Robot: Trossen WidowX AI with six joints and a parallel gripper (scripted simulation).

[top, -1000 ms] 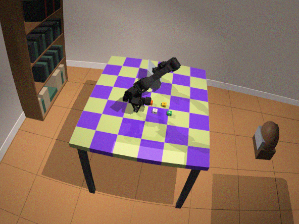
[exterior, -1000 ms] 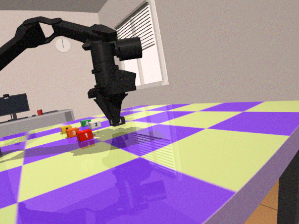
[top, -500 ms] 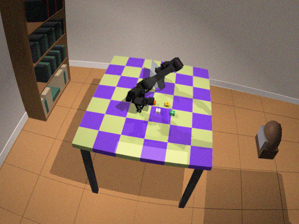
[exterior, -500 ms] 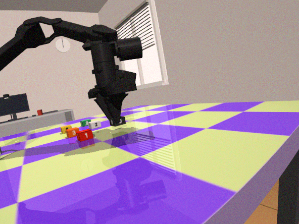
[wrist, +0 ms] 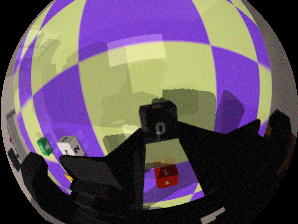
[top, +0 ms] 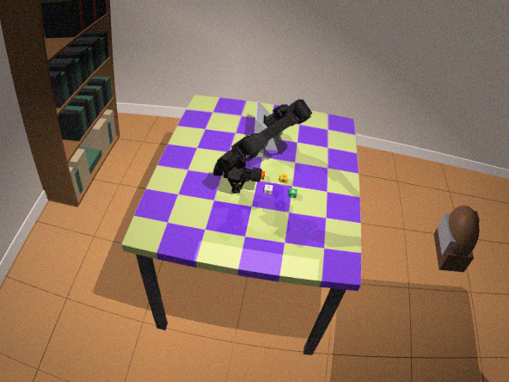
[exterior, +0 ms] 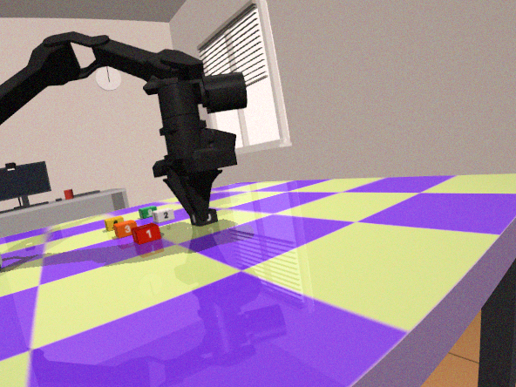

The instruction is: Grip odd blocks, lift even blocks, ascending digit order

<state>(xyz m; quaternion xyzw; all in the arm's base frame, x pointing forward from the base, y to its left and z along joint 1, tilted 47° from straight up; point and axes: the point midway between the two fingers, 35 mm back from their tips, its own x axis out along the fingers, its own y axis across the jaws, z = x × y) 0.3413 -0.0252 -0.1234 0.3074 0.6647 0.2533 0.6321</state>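
The black block marked 0 is 10 mm ahead of my gripper tip. From my gripper tip the other things lie so: red block marked 1: 90 mm behind, 10 mm to the left; then orange block marked 3: 90 mm behind, 90 mm to the left; then white block marked 2: 130 mm to the left.
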